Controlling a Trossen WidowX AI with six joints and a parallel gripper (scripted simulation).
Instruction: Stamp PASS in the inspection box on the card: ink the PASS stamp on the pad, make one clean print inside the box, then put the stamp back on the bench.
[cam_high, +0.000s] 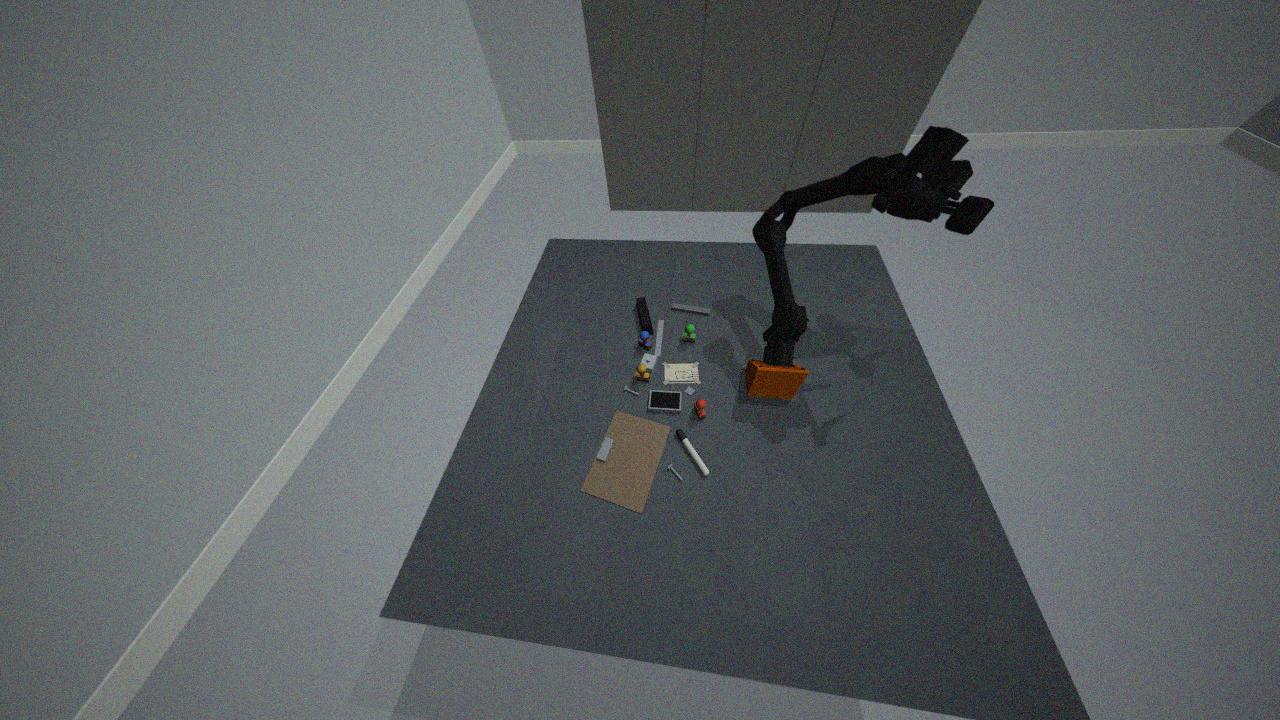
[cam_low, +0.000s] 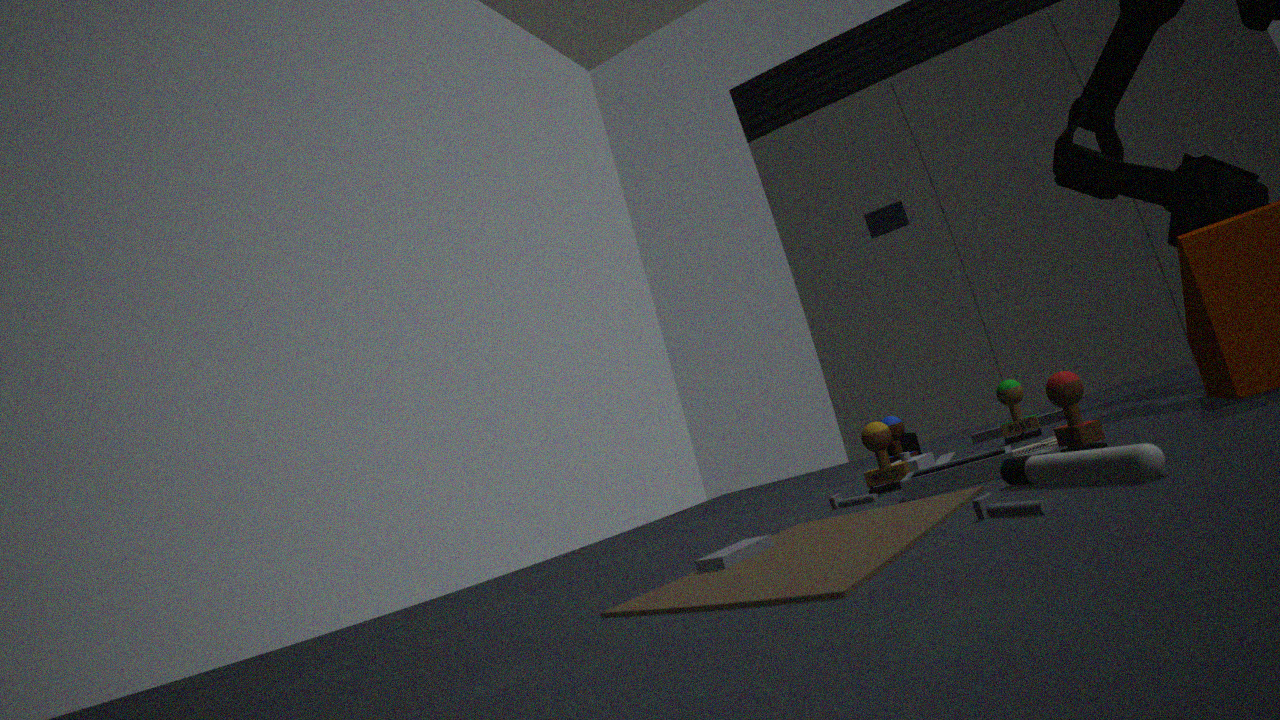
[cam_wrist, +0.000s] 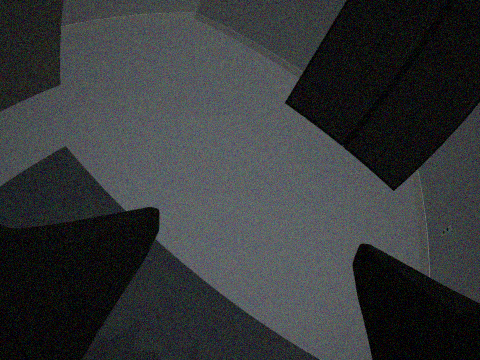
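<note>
My gripper tip is 550 mm short of the green-knobbed PASS stamp, 40 mm to the right of it and 370 mm above it. The rest, counted from my gripper tip: red-knobbed stamp 520 mm ahead, 300 mm to the left, 370 mm below; then white card 570 mm ahead, 170 mm to the left, 390 mm below; then black ink pad 610 mm ahead, 270 mm to the left, 380 mm below.
</note>
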